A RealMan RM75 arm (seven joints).
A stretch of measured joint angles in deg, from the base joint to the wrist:
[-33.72 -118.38 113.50 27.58 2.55 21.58 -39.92]
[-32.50 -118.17 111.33 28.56 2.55 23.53 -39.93]
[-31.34 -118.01 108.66 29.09 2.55 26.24 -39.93]
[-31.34 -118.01 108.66 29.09 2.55 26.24 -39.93]
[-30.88 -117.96 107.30 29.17 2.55 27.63 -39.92]
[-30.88 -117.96 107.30 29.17 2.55 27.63 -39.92]
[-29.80 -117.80 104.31 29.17 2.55 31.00 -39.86]
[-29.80 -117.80 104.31 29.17 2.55 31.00 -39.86]
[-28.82 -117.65 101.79 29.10 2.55 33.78 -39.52]
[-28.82 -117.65 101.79 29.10 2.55 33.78 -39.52]
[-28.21 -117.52 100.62 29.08 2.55 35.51 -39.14]
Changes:
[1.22 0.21 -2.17 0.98 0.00 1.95 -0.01]
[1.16 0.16 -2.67 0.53 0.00 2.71 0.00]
[0.00 0.00 0.00 0.00 0.00 0.00 0.00]
[0.46 0.05 -1.36 0.08 0.00 1.39 0.01]
[0.00 0.00 0.00 0.00 0.00 0.00 0.00]
[1.08 0.16 -2.99 0.00 0.00 3.37 0.06]
[0.00 0.00 0.00 0.00 0.00 0.00 0.00]
[0.98 0.15 -2.52 -0.07 0.00 2.78 0.34]
[0.00 0.00 0.00 0.00 0.00 0.00 0.00]
[0.61 0.13 -1.17 -0.02 0.00 1.73 0.38]

